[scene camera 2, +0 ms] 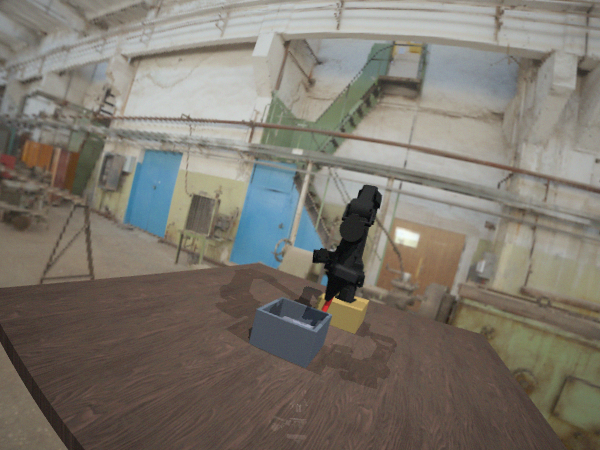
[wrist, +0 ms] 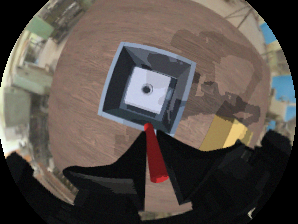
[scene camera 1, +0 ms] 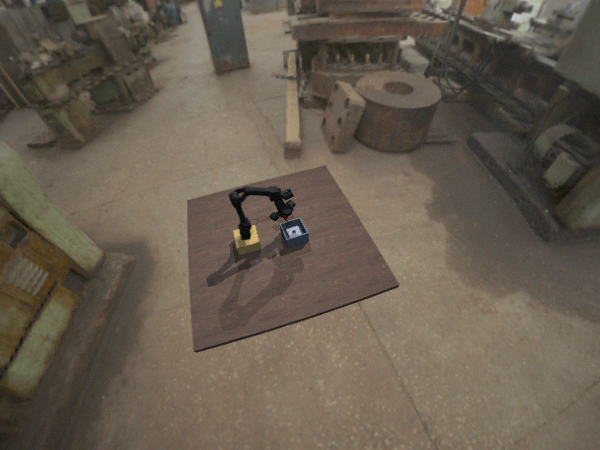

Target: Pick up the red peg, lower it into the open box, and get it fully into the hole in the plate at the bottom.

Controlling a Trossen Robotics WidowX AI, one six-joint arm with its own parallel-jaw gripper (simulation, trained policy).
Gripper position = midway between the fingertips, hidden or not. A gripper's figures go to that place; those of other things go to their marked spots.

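While the gripper [wrist: 150, 133] is 10 cm from the lens, a red peg [wrist: 157, 172] is 6 cm from the lens.
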